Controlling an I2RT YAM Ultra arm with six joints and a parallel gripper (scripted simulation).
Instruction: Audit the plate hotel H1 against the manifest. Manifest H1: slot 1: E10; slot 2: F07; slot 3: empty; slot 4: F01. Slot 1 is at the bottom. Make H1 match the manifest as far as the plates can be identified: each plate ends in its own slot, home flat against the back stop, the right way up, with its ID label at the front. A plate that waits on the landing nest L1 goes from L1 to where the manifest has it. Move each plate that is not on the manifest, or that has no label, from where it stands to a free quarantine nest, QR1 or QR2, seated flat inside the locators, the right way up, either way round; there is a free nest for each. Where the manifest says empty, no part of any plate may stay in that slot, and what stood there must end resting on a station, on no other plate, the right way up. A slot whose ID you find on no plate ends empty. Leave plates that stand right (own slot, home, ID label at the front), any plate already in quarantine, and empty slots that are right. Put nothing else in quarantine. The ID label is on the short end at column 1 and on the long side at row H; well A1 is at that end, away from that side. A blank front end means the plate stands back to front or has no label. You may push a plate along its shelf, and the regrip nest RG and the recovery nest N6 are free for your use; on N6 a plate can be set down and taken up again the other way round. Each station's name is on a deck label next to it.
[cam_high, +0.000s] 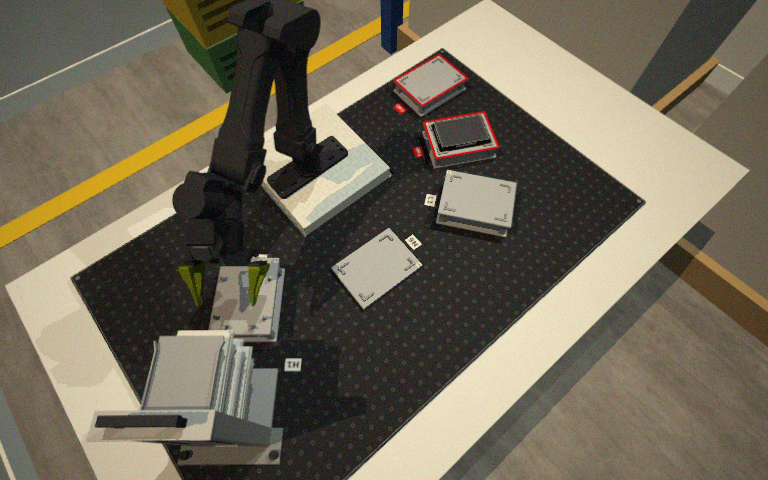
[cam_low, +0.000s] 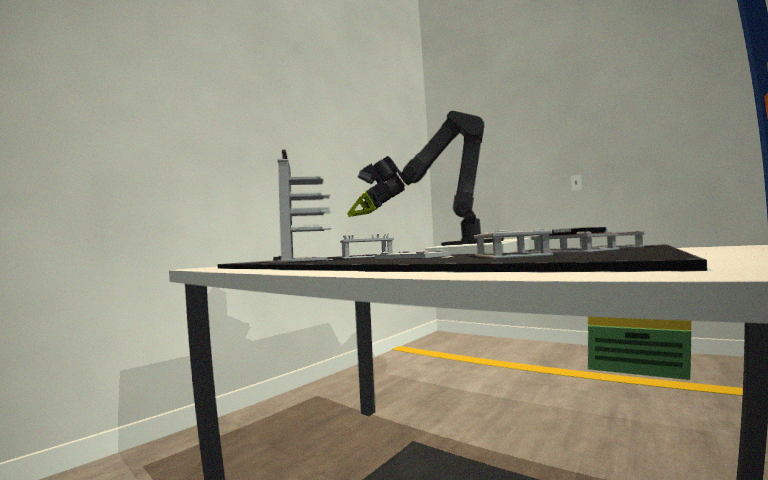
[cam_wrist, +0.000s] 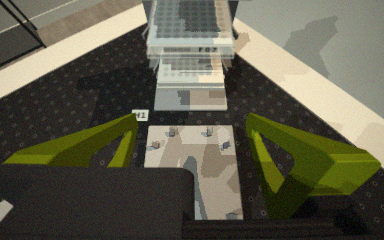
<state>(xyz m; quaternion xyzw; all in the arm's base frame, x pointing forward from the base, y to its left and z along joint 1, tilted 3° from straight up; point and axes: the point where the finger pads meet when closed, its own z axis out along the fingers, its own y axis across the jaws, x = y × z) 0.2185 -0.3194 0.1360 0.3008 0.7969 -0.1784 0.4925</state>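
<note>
My gripper is now 9 cm above the regrip nest, 3 cm to the right of it and 3 cm past it. Also, from my hand: H1 deck label (15 cm below, 13 cm ahead, 2 cm to the left); then white well plate (10 cm ahead, 9 cm to the right, 4 cm below); then plate hotel H1 (16 cm ahead, 14 cm to the right, 1 cm above).
</note>
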